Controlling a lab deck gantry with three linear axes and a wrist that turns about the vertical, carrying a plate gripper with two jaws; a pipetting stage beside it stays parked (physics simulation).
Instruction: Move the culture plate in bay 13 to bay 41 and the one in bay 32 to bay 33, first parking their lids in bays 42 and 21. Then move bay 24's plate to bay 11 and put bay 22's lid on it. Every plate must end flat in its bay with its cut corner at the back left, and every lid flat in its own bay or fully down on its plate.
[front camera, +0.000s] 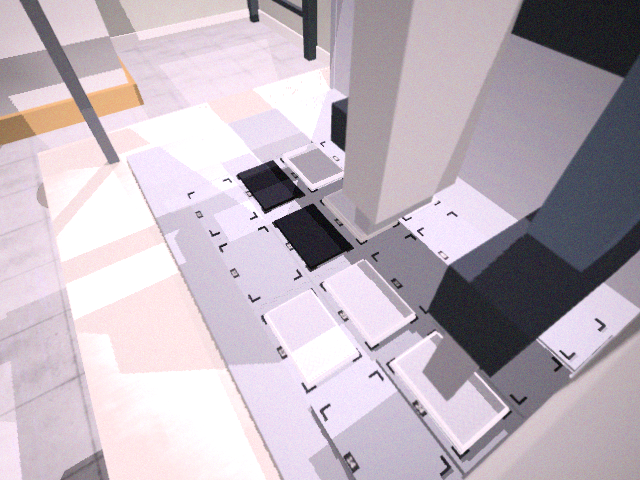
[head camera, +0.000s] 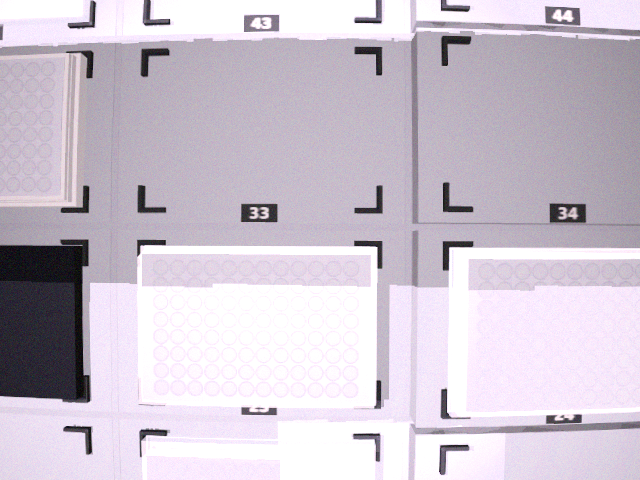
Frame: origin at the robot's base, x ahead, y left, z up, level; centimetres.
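Where they show: robot's base at its link origin: (front camera: 189, 195).
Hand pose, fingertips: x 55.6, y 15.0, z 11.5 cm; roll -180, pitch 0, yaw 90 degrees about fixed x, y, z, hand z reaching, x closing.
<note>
Each offset is from my fingertips to the top centre of the thing. "pt": to the spot under its first point.
The gripper (front camera: 467, 369) hangs above the white plate {dy -0.1, dx +0.0, dz -8.6 cm} (front camera: 431, 392) (head camera: 547, 351) in bay 24. Its near jaw shows apart from the plate, under the dark block; the far jaw is hidden. It looks open, holding nothing visible. Bay 24's plate lies flat. A pale plate {dy -10.7, dx -16.4, dz -10.1 cm} (front camera: 310, 335) (head camera: 209, 462) lies in bay 13. Bay 32's plate {dy +10.7, dx -32.8, dz -10.1 cm} (front camera: 338, 206) (head camera: 25, 129) is partly behind the column. I cannot tell whether these carry lids. Dark flat slabs lie in bay 22 {pt dy -0.3, dx -32.2, dz -10.7 cm} (front camera: 312, 235) (head camera: 38, 335) and bay 21 {pt dy -0.7, dx -48.3, dz -10.7 cm} (front camera: 268, 186). Bay 42 is hidden.
A white plate {dy +0.0, dx -16.4, dz -10.1 cm} (front camera: 369, 302) (head camera: 258, 330) lies flat in bay 23, beside bay 24. Another plate {dy +10.7, dx -49.2, dz -10.1 cm} (front camera: 312, 165) lies in bay 31. The large pale column (front camera: 413, 103) stands across the back of the front view. Bay 33's corner marks {pt dy +6.5, dx -22.7, dz -11.5 cm} (head camera: 147, 204) show behind bay 23.
</note>
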